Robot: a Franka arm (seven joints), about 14 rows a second.
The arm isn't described. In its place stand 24 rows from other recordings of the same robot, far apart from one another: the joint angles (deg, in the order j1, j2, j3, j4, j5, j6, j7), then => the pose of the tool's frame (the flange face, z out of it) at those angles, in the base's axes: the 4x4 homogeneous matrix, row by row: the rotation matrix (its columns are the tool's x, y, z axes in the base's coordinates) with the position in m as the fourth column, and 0 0 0 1 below.
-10.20, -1.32, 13.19, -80.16, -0.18, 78.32, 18.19 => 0.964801 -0.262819 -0.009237 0.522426; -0.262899 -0.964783 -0.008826 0.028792; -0.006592 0.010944 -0.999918 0.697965; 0 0 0 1
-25.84, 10.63, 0.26, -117.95, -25.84, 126.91, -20.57 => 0.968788 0.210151 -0.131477 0.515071; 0.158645 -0.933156 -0.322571 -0.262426; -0.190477 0.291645 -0.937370 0.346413; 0 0 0 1
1.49, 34.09, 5.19, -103.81, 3.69, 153.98, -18.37 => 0.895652 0.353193 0.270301 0.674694; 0.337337 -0.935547 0.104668 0.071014; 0.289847 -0.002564 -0.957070 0.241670; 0 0 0 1
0.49, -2.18, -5.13, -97.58, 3.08, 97.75, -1.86 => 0.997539 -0.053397 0.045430 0.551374; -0.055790 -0.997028 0.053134 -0.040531; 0.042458 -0.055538 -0.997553 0.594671; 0 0 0 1
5.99, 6.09, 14.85, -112.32, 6.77, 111.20, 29.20 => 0.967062 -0.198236 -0.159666 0.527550; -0.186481 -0.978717 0.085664 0.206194; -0.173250 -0.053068 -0.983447 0.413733; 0 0 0 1
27.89, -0.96, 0.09, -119.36, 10.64, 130.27, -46.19 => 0.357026 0.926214 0.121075 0.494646; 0.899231 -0.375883 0.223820 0.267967; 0.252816 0.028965 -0.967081 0.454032; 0 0 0 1
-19.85, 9.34, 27.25, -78.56, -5.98, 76.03, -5.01 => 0.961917 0.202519 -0.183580 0.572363; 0.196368 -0.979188 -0.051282 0.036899; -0.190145 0.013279 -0.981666 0.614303; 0 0 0 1
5.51, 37.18, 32.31, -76.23, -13.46, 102.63, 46.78 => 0.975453 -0.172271 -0.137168 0.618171; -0.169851 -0.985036 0.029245 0.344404; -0.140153 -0.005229 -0.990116 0.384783; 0 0 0 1
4.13, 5.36, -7.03, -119.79, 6.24, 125.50, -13.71 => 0.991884 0.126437 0.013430 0.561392; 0.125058 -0.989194 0.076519 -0.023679; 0.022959 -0.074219 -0.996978 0.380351; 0 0 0 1
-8.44, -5.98, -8.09, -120.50, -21.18, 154.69, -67.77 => 0.415168 0.693725 0.588542 0.547497; 0.907280 -0.268132 -0.323958 -0.152524; -0.066931 0.668469 -0.740722 0.544067; 0 0 0 1
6.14, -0.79, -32.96, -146.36, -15.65, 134.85, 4.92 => 0.920020 -0.316124 -0.231579 0.382429; -0.343649 -0.934863 -0.089092 -0.196864; -0.188330 0.161548 -0.968728 0.257830; 0 0 0 1
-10.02, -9.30, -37.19, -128.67, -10.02, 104.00, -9.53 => 0.804033 -0.538145 -0.252844 0.302781; -0.514241 -0.842848 0.158628 -0.353582; -0.298474 0.002481 -0.954414 0.399495; 0 0 0 1
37.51, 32.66, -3.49, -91.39, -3.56, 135.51, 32.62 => 0.974811 0.080936 0.207827 0.586824; 0.071756 -0.996100 0.051348 0.402986; 0.211172 -0.035142 -0.976817 0.321131; 0 0 0 1
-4.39, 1.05, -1.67, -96.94, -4.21, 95.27, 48.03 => 0.593979 -0.802627 -0.054584 0.558980; -0.804164 -0.590475 -0.068253 -0.066485; 0.022551 0.084435 -0.996174 0.564974; 0 0 0 1
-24.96, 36.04, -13.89, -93.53, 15.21, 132.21, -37.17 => 0.984141 -0.150656 0.093642 0.558267; -0.151189 -0.988504 -0.001418 -0.414780; 0.092779 -0.012762 -0.995605 0.266358; 0 0 0 1
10.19, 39.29, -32.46, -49.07, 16.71, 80.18, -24.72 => 0.980178 0.181492 -0.079448 0.704122; 0.178933 -0.983116 -0.038286 -0.086882; -0.085055 0.023312 -0.996103 0.537775; 0 0 0 1
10.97, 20.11, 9.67, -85.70, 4.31, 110.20, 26.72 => 0.989779 -0.138732 0.033025 0.633634; -0.142122 -0.978701 0.148144 0.227972; 0.011770 -0.151323 -0.988414 0.479524; 0 0 0 1
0.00, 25.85, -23.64, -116.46, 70.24, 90.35, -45.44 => 0.976181 -0.198849 0.086779 0.534208; -0.154968 -0.359119 0.920336 -0.119281; -0.151844 -0.911862 -0.381380 0.237562; 0 0 0 1
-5.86, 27.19, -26.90, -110.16, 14.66, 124.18, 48.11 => 0.017285 -0.990034 -0.139767 0.519817; -0.995708 -0.029756 0.087636 -0.309706; -0.090922 0.137652 -0.986299 0.253257; 0 0 0 1
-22.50, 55.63, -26.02, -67.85, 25.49, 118.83, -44.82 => 0.994791 -0.099939 0.020074 0.590146; -0.100053 -0.994971 0.004758 -0.481139; 0.019497 -0.006742 -0.999787 0.228153; 0 0 0 1
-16.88, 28.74, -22.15, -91.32, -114.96, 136.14, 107.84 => 0.433024 -0.867462 0.244950 0.579131; 0.138504 -0.204489 -0.969021 -0.424075; 0.890678 0.453536 0.031598 0.407453; 0 0 0 1
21.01, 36.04, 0.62, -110.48, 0.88, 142.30, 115.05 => -0.073298 -0.994550 -0.074151 0.570056; -0.997152 0.074408 -0.012306 0.225850; 0.017757 0.073038 -0.997171 0.152040; 0 0 0 1
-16.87, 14.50, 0.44, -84.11, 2.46, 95.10, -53.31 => 0.803047 0.594142 -0.045935 0.607541; 0.595914 -0.800794 0.060132 -0.175292; -0.001057 -0.075662 -0.997133 0.530276; 0 0 0 1
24.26, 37.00, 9.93, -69.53, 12.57, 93.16, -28.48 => 0.502140 0.789938 -0.351929 0.591001; 0.863297 -0.481764 0.150406 0.391725; -0.050735 -0.379344 -0.923864 0.390586; 0 0 0 1
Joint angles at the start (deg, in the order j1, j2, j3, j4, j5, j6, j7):
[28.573 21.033 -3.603 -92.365 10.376 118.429 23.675]
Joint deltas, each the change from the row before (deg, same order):
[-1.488 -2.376 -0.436 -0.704 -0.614 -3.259 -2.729]
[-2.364 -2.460 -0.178 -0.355 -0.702 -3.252 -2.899]
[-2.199 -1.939 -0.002 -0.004 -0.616 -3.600 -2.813]
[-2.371 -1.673 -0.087 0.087 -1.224 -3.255 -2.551]
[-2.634 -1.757 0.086 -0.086 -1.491 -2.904 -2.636]
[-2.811 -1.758 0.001 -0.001 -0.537 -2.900 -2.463]
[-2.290 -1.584 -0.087 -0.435 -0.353 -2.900 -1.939]
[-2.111 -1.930 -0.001 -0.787 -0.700 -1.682 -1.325]
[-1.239 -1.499 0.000 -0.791 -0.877 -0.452 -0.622]
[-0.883 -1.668 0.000 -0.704 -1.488 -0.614 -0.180]
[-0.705 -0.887 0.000 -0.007 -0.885 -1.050 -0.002]
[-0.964 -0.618 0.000 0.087 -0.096 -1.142 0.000]
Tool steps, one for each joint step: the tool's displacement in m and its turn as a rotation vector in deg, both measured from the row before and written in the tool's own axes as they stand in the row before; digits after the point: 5 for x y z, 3 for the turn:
[0.00002 0.02152 -0.02015 -1.017 -1.027 -1.339]
[0.00134 0.02784 -0.02415 -0.764 -0.623 -0.927]
[-0.00154 0.02453 -0.01943 -0.783 -1.247 -1.076]
[-0.00163 0.02790 -0.01751 -1.263 -0.960 -0.663]
[-0.00372 0.02976 -0.01672 -1.368 -0.757 -0.609]
[-0.00586 0.03094 -0.01658 -0.377 -0.884 0.088]
[-0.00864 0.02603 -0.01016 -0.242 -1.564 0.287]
[-0.01002 0.02345 -0.01160 -0.384 -0.372 0.620]
[-0.00729 0.01451 -0.00806 -0.618 0.365 0.495]
[-0.00878 0.01195 -0.00961 -1.252 0.458 0.551]
[-0.00566 0.00889 -0.00691 -0.763 -0.112 0.629]
[-0.00454 0.00992 -0.00486 0.014 -0.428 0.943]

